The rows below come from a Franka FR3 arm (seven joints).
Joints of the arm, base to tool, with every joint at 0 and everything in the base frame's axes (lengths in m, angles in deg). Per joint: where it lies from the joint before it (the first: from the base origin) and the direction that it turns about. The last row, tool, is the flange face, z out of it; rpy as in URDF.
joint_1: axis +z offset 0 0 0.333
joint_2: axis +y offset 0 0 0
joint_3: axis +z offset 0 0 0.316
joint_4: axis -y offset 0.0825 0 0
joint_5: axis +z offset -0.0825 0 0.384
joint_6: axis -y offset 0 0 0
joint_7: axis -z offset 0.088 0 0
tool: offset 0 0 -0.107 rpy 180 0 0
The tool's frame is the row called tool.
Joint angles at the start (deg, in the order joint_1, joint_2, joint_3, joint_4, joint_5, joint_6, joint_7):
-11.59, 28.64, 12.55, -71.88, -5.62, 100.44, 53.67
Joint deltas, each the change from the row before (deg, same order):
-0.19, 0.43, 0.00, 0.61, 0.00, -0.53, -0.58
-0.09, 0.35, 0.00, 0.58, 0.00, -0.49, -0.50
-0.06, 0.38, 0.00, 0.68, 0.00, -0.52, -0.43
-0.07, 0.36, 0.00, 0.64, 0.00, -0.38, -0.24
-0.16, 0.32, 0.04, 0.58, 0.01, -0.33, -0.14
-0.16, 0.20, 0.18, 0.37, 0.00, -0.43, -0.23
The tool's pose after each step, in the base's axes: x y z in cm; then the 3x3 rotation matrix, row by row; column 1 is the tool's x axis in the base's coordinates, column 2 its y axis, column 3 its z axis. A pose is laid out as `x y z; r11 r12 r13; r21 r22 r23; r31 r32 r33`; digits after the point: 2 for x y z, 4 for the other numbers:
70.36 -3.39 47.95; 0.6031 -0.7977 0.0036; -0.7977 -0.6030 0.0091; -0.0051 -0.0084 -1.0000
70.44 -3.57 47.94; 0.6080 -0.7940 -0.0008; -0.7939 -0.6079 0.0102; -0.0086 -0.0055 -0.9999
70.54 -3.73 47.96; 0.6121 -0.7908 -0.0046; -0.7907 -0.6121 0.0114; -0.0118 -0.0034 -0.9999
70.65 -3.89 48.00; 0.6135 -0.7896 -0.0062; -0.7896 -0.6136 0.0125; -0.0137 -0.0028 -0.9999
70.74 -4.12 48.04; 0.6129 -0.7901 -0.0073; -0.7900 -0.6129 0.0140; -0.0155 -0.0029 -0.9999
70.76 -4.20 48.06; 0.6154 -0.7881 -0.0114; -0.7879 -0.6155 0.0163; -0.0198 -0.0010 -0.9998

